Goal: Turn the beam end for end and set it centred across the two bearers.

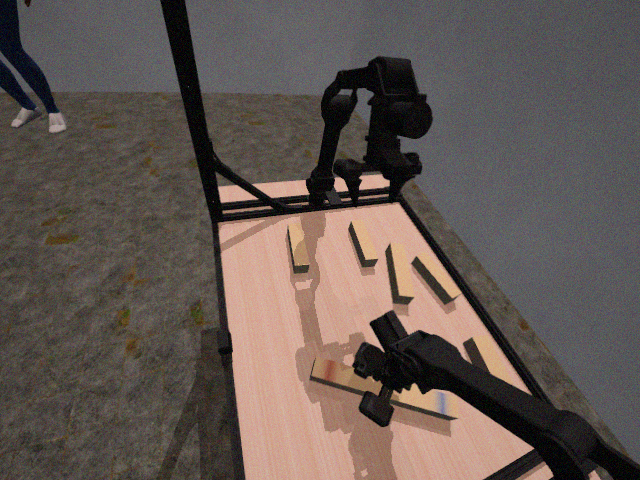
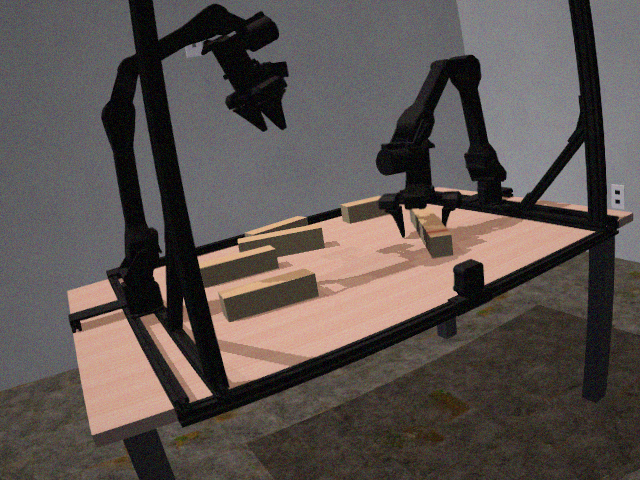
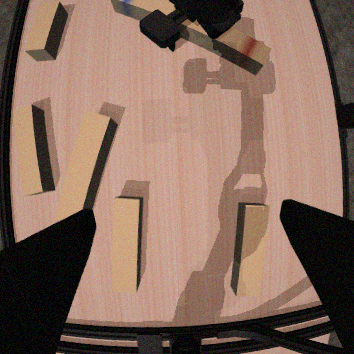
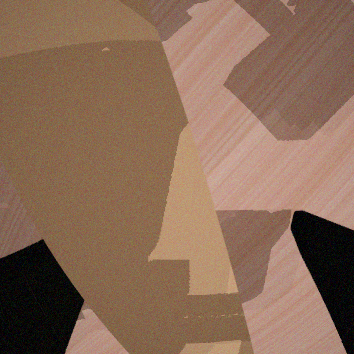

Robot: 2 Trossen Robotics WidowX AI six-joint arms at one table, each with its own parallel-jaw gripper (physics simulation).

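Places are measured from the left arm's base along level axes (x right, y ahead, z up), in centimetres.
Pixels of known places: left gripper, fingertip midpoint: (image 1: 373,205) (image 2: 274,129) (image 3: 188,214); right gripper, fingertip midpoint: (image 1: 376,382) (image 2: 423,237) (image 3: 187,37) (image 4: 201,222); left arm's base, link origin: (image 1: 315,200) (image 2: 145,310) (image 3: 185,345); right arm's base, link origin: (image 2: 490,202).
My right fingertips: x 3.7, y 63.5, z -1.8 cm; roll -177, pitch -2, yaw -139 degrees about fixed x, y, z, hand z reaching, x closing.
Ahead of a thing's pixels: the offset from my right fingertips to its middle.
The beam @(dx +0.0, dy +1.9, dz +2.1 cm) (image 1: 423,397) (image 2: 431,227) (image 3: 237,42) (image 4: 100,150) is long and pale, lying flat on the table with a red band near one end and a blue band near the other. My right gripper (image 1: 381,369) (image 2: 424,230) (image 4: 201,222) is open and low over its middle, with fingers toward either side. My left gripper (image 1: 375,200) (image 2: 274,128) (image 3: 188,214) is open, high above the table. Two roughly parallel plain blocks, one @(dx +8.9, dy -42.7, dz +2.1 cm) (image 1: 298,248) (image 2: 271,299) (image 3: 254,250) and another @(dx -13.3, dy -40.3, dz +2.1 cm) (image 1: 362,242) (image 2: 240,268) (image 3: 127,245), may be the bearers; similar blocks make this uncertain.
Other plain blocks include one @(dx -20.1, dy -26.6, dz +2.4 cm) (image 1: 399,273) (image 2: 281,240) (image 3: 85,160), a slanted one @(dx -31.6, dy -22.1, dz +2.1 cm) (image 1: 435,279) (image 3: 30,150) beside it, and one @(dx -30.5, dy +4.7, dz +2.2 cm) (image 1: 488,361) (image 2: 361,210) (image 3: 45,30) near the right gripper's arm. A black frame (image 1: 225,403) edges the table.
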